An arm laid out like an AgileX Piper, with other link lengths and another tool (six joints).
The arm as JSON. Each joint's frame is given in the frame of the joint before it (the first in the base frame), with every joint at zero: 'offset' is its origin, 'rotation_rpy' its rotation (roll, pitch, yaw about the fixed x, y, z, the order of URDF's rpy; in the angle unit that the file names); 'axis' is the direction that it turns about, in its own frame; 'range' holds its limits. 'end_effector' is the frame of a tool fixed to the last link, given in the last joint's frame.
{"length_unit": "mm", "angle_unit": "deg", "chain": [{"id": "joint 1", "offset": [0.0, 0.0, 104.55], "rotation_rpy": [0.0, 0.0, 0.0], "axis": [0.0, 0.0, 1.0], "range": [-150.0, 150.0]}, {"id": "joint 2", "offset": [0.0, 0.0, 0.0], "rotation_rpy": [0.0, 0.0, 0.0], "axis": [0.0, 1.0, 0.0], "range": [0.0, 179.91]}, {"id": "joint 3", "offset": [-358.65, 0.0, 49.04], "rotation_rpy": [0.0, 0.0, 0.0], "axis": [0.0, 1.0, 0.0], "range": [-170.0, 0.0]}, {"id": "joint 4", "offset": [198.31, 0.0, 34.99], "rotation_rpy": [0.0, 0.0, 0.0], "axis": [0.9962, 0.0, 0.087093], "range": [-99.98, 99.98]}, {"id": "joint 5", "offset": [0.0, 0.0, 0.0], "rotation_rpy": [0.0, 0.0, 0.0], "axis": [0.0, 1.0, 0.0], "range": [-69.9, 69.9]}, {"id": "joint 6", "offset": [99.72, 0.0, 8.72], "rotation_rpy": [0.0, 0.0, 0.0], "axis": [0.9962, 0.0, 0.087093], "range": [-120.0, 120.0]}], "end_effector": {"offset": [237.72, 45.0, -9.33], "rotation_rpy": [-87.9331, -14.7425, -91.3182]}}
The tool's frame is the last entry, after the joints.
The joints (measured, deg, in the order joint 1, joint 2, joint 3, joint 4, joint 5, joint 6), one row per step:
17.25 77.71 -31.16 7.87 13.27 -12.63
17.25 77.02 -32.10 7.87 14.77 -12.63
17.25 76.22 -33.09 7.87 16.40 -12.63
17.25 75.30 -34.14 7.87 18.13 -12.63
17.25 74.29 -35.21 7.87 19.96 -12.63
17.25 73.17 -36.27 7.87 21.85 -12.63
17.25 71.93 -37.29 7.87 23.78 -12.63
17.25 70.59 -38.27 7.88 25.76 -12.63
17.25 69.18 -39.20 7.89 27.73 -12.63
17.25 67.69 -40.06 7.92 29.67 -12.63
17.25 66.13 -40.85 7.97 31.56 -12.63
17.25 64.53 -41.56 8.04 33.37 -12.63
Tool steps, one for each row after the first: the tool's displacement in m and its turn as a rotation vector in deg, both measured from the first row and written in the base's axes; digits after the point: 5 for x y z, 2 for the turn. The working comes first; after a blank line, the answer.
Tool pose at each row, in the base's axes (x y z in m, rotation vector in deg; the steps are taken from these numbers as rounded here):
0.27003 0.13911 0.05290 -138.03 68.37 -31.63
0.26930 0.14007 0.05772 -137.91 68.13 -31.57
0.26819 0.14100 0.06309 -137.77 67.86 -31.53
0.26688 0.14194 0.06919 -137.57 67.54 -31.55
0.26504 0.14276 0.07562 -137.36 67.19 -31.57
0.26266 0.14344 0.08239 -137.13 66.81 -31.62
0.25962 0.14392 0.08942 -136.88 66.41 -31.72
0.25585 0.14421 0.09652 -136.63 65.99 -31.82
0.25157 0.14431 0.10361 -136.35 65.55 -31.95
0.24675 0.14426 0.11065 -136.04 65.11 -32.11
0.24150 0.14410 0.11762 -135.68 64.66 -32.30
0.23592 0.14384 0.12436 -135.28 64.20 -32.53

-0.00073 0.00096 0.00482 0.17 -0.10 0.16
-0.00184 0.00189 0.01019 0.35 -0.22 0.33
-0.00315 0.00283 0.01629 0.56 -0.42 0.52
-0.00499 0.00365 0.02272 0.78 -0.64 0.72
-0.00737 0.00433 0.02949 1.01 -0.89 0.94
-0.01041 0.00481 0.03652 1.24 -1.18 1.17
-0.01418 0.00510 0.04362 1.47 -1.48 1.40
-0.01846 0.00520 0.05071 1.71 -1.82 1.64
-0.02328 0.00515 0.05775 1.97 -2.19 1.88
-0.02853 0.00499 0.06472 2.24 -2.60 2.10
-0.03411 0.00473 0.07146 2.54 -3.05 2.32

